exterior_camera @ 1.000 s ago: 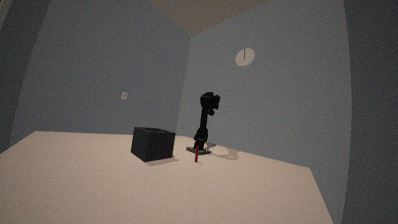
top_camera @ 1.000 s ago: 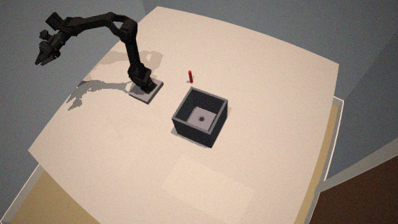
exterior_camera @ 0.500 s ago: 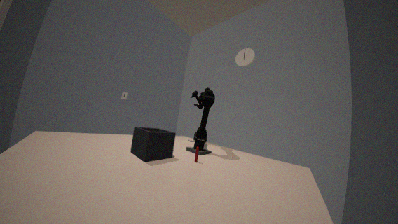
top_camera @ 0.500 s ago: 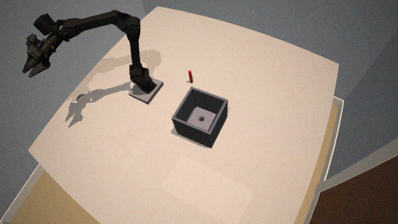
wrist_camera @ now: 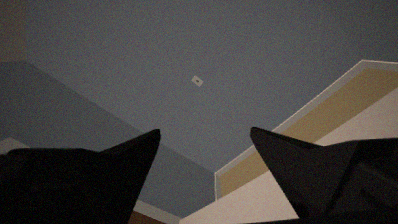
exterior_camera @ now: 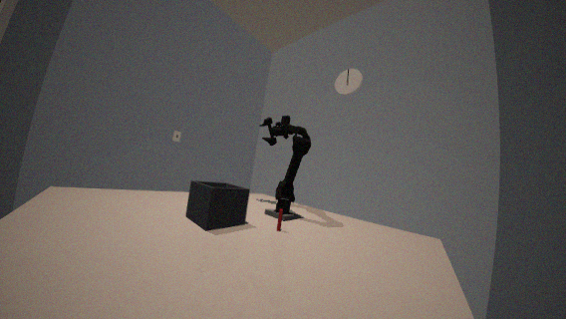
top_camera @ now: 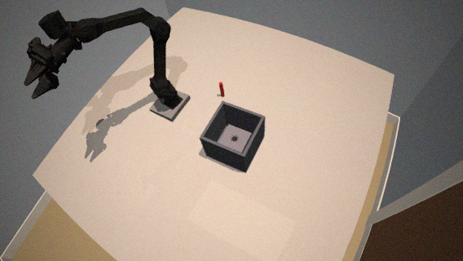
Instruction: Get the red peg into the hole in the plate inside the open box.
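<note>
The red peg is 54 cm to the left of my gripper tip, 45 cm below it and 18 cm ahead of it. Also, from my gripper tip: light plate (44 cm below, 38 cm to the left, 37 cm ahead).
</note>
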